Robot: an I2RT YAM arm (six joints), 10 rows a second.
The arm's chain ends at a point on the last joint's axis. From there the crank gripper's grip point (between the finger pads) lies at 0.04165 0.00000 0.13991 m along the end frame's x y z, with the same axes.
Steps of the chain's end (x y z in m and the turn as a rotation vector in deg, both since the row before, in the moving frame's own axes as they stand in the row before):
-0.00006 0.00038 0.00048 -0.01 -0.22 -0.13
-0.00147 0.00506 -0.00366 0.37 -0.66 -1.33
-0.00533 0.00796 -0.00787 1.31 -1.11 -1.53
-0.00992 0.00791 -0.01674 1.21 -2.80 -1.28
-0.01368 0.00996 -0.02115 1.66 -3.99 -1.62
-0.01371 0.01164 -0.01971 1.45 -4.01 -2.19
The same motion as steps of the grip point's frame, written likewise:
-0.00060 0.00031 0.00064 -0.01 -0.22 -0.13
-0.00311 0.00321 -0.00320 0.37 -0.66 -1.33
-0.00811 0.00368 -0.00714 1.31 -1.11 -1.53
-0.01685 0.00408 -0.01491 1.21 -2.80 -1.28
-0.02359 0.00483 -0.01867 1.66 -3.99 -1.62
-0.02369 0.00666 -0.01721 1.45 -4.01 -2.19

